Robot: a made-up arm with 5 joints.
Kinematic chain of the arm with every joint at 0, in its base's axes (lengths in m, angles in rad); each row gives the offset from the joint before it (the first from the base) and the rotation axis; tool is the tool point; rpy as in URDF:
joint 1: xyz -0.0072 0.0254 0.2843 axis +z
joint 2: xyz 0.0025 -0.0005 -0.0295 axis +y
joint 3: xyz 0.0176 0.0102 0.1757 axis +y
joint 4: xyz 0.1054 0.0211 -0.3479 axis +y
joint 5: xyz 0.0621 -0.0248 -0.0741 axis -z
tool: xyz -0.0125 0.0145 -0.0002 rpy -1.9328 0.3 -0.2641
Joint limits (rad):
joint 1: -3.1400..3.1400
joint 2: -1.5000..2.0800
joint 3: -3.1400..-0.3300
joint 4: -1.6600..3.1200
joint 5: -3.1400..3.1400
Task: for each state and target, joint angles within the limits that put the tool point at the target. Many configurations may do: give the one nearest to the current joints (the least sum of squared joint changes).
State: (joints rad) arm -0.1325 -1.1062 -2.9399 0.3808 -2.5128
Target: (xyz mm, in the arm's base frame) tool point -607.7 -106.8 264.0
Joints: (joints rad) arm 0.1954 -1.3119 -3.1400 0.0137 -2.4791
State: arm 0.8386 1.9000 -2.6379 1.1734 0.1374
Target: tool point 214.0 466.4 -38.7
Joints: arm 1.0625 1.7268 -2.5503 1.5034 0.0755
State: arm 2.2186 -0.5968 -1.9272 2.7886 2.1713
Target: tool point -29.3 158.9 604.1
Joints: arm 1.6856 -0.6143 -1.6520 2.9138 2.2479
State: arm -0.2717 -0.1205 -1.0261 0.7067 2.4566
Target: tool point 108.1 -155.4 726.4
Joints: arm -1.0093 -0.8225 -1.2884 0.6758 2.5284
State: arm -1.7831 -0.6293 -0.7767 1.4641 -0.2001
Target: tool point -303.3 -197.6 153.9
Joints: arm -2.5454 0.1332 -0.8734 1.1429 -0.1640
